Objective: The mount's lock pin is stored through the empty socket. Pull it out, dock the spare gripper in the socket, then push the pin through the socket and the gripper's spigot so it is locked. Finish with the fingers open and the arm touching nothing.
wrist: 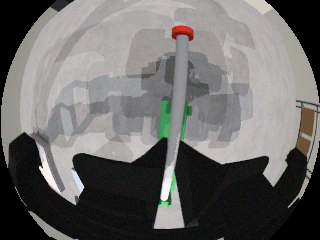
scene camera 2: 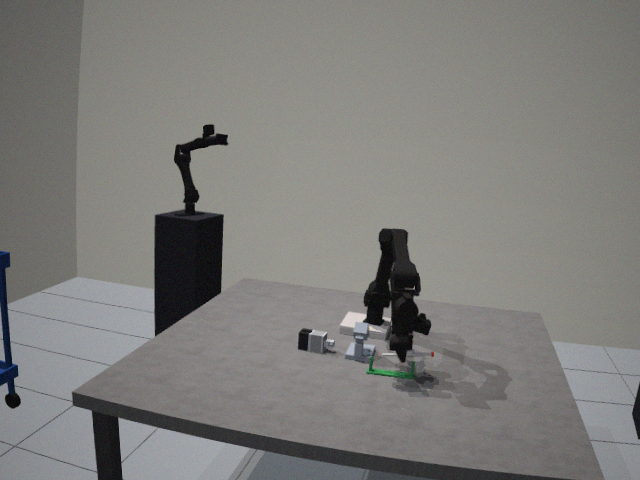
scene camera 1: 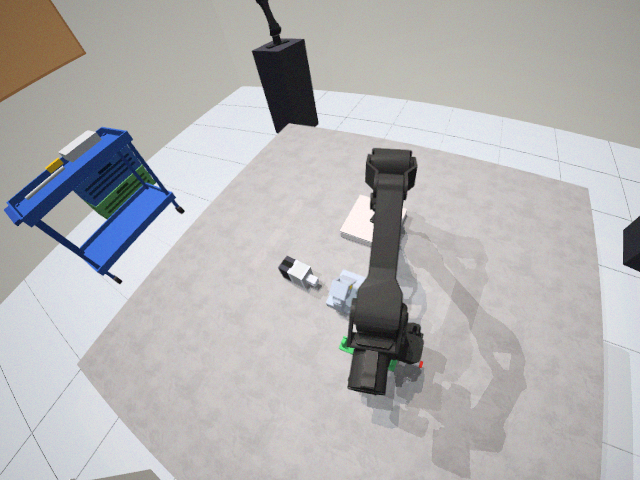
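The wrist view: my gripper shows in the wrist view (pixel 169 142). My gripper also shows in scene camera 2 and in scene camera 1. For my gripper, (scene camera 1: pixel 410 352) and (scene camera 2: pixel 423 322) are the same spot.
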